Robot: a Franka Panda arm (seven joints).
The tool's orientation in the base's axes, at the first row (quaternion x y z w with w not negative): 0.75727 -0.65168 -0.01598 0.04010
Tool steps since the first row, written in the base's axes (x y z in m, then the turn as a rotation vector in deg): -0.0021 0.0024 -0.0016 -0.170 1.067 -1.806; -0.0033 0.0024 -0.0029 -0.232 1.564 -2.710; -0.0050 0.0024 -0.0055 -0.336 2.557 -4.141; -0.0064 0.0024 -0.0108 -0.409 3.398 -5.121; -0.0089 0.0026 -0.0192 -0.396 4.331 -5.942; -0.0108 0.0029 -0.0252 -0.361 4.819 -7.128; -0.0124 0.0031 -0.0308 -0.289 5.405 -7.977; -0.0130 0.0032 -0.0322 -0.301 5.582 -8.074; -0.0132 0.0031 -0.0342 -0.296 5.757 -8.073
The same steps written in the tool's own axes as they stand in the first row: -0.0027 0.0016 0.0017 -1.131 -0.137 1.770; -0.0029 0.0027 0.0030 -1.657 -0.223 2.655; -0.0033 0.0041 0.0058 -2.694 -0.383 4.049; -0.0036 0.0051 0.0112 -3.563 -0.515 4.998; -0.0044 0.0068 0.0197 -4.506 -0.733 5.777; -0.0052 0.0082 0.0258 -5.017 -0.936 6.937; -0.0058 0.0093 0.0315 -5.609 -1.163 7.754; -0.0060 0.0097 0.0329 -5.788 -1.185 7.844; -0.0060 0.0098 0.0350 -5.960 -1.215 7.836
